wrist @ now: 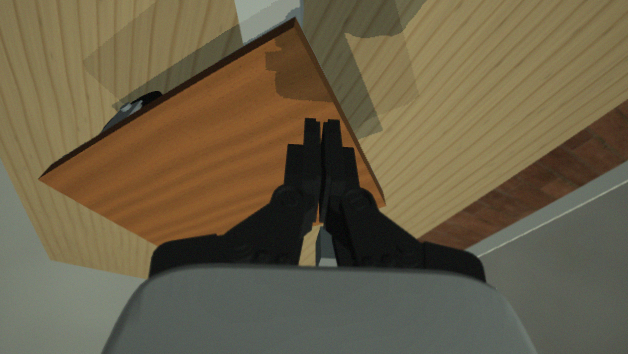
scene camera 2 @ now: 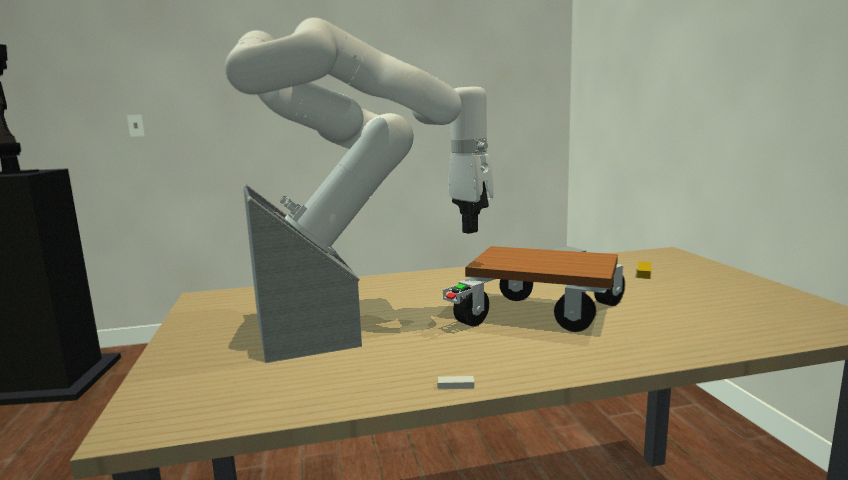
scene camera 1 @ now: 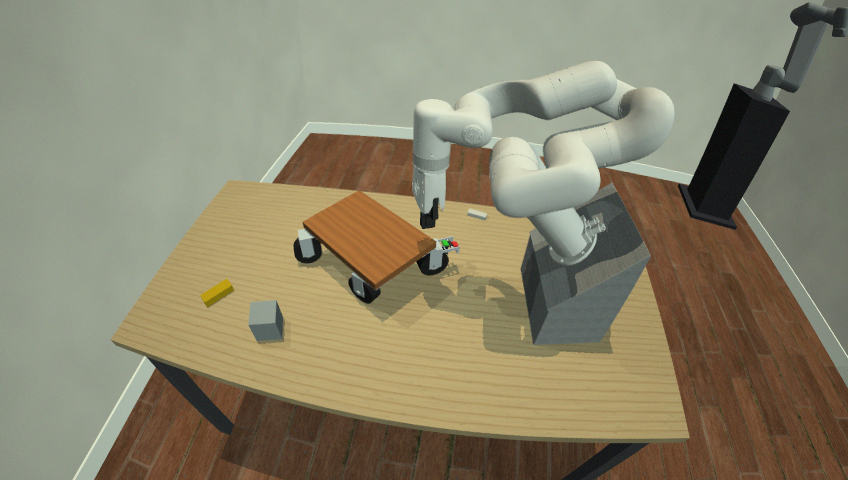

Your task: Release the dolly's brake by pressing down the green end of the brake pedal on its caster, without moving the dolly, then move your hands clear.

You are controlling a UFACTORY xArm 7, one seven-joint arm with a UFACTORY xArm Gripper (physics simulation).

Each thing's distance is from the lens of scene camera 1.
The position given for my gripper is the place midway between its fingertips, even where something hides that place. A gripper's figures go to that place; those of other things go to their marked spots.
my gripper [scene camera 1: 427, 226]: 93 cm
dolly [scene camera 1: 375, 243]: 99 cm
grey block [scene camera 1: 265, 318]: 96 cm
